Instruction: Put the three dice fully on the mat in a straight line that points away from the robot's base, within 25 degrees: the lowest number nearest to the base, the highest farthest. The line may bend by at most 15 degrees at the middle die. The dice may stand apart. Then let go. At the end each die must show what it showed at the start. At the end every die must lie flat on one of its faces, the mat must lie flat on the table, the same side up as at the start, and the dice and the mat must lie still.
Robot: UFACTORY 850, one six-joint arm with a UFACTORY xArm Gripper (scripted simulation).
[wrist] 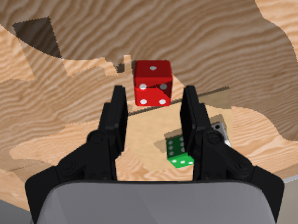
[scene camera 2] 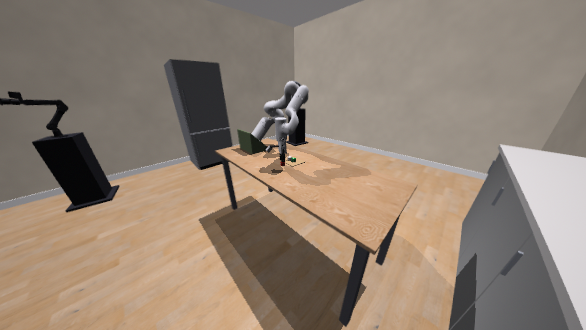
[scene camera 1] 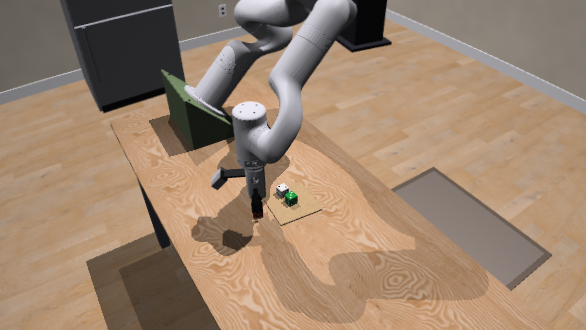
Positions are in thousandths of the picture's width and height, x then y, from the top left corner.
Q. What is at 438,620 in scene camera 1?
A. The gripper.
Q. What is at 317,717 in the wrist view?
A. The gripper.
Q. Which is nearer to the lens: the red die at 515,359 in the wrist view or the tan mat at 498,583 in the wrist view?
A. The red die.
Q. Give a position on a tan mat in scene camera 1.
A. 523,623
